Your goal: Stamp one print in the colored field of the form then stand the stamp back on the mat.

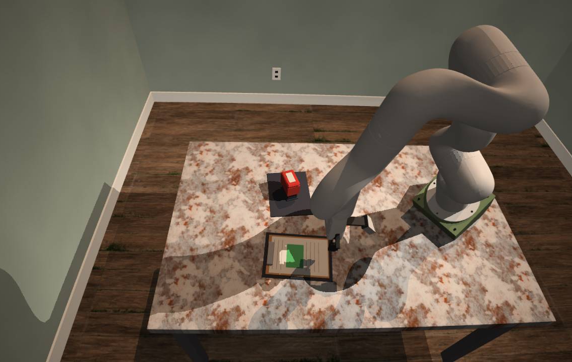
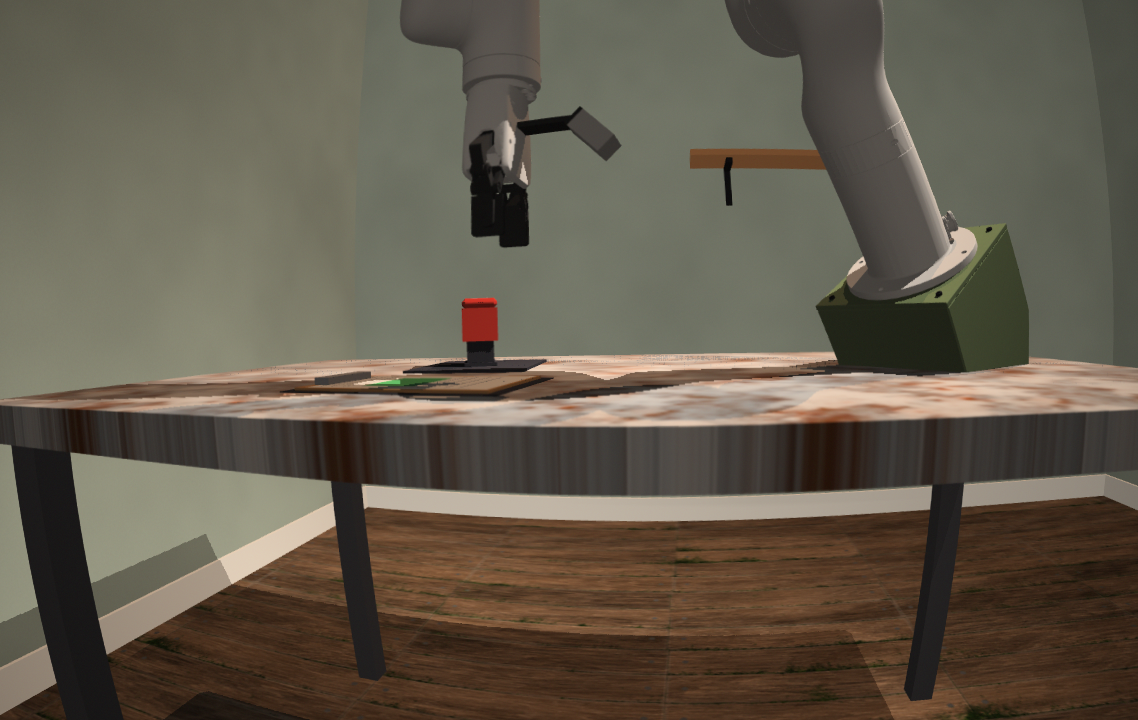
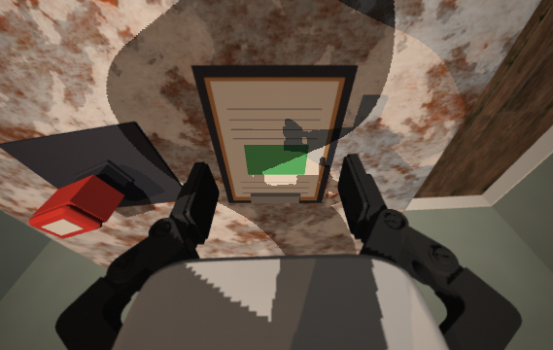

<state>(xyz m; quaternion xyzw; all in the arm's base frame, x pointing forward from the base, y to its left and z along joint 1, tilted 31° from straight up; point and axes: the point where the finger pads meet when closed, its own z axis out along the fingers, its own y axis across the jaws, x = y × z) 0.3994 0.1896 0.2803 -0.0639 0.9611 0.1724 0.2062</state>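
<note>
Now: hand 190 mm short of the red stamp, 270 mm to the left of it and 100 mm above it. The rest, counted from my hand: form (110 mm ahead, 10 mm to the left, 150 mm below); black base (190 mm ahead, 270 mm to the right, 140 mm below); dark mat (190 mm ahead, 270 mm to the right, 150 mm below).
</note>
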